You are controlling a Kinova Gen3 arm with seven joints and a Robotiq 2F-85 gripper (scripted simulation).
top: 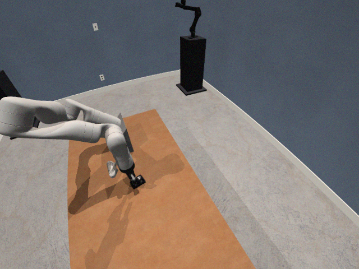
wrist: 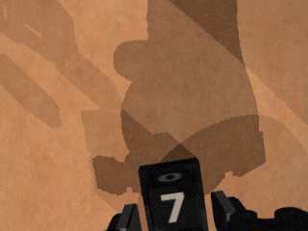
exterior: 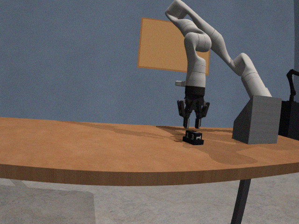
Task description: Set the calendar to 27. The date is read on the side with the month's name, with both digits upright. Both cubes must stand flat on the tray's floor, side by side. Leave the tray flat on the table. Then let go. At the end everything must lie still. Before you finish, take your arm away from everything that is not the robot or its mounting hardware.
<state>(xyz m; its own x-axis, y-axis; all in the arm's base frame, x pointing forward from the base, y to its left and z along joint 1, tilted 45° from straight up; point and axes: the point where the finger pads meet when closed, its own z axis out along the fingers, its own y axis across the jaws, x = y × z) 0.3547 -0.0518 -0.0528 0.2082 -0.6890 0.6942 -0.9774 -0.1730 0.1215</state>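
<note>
The black tray is 60 mm below my hand and 20 mm to the left of it.
</note>
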